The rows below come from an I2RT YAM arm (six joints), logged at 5 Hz.
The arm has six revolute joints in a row. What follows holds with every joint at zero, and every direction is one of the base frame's. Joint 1 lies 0.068 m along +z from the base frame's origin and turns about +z. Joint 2 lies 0.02 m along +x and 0.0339 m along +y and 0.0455 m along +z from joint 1 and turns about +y. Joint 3 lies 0.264 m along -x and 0.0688 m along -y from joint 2 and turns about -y. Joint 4 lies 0.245 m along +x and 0.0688 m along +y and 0.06 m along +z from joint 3 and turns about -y. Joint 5 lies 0.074 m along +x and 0.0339 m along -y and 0.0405 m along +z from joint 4 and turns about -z. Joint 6 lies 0.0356 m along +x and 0.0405 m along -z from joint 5 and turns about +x. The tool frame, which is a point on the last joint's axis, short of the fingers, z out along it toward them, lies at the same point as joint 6; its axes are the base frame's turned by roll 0, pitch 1.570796 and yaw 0 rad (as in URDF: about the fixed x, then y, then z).
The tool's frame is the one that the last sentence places.
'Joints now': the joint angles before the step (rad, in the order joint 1, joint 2, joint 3, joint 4, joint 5, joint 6). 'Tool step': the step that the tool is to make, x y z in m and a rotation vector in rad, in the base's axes. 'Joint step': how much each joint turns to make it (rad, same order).
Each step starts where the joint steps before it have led.
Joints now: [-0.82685, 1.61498, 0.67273, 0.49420, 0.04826, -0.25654]
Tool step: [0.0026, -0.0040, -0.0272, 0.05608, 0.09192, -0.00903]
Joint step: [-0.00003, 0.09164, 0.00967, -0.02026, 0.02209, -0.02176]
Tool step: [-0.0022, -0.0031, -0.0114, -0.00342, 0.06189, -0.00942]
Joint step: [-0.00844, 0.03775, 0.00008, 0.00182, 0.02667, -0.04008]
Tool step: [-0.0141, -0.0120, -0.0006, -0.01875, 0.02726, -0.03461]
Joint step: [-0.05634, 0.00264, -0.00036, 0.00337, 0.00009, -0.03962]
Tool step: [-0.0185, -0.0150, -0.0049, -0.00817, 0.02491, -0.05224]
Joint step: [-0.07264, 0.02025, 0.00006, 0.01486, -0.00318, -0.03212]
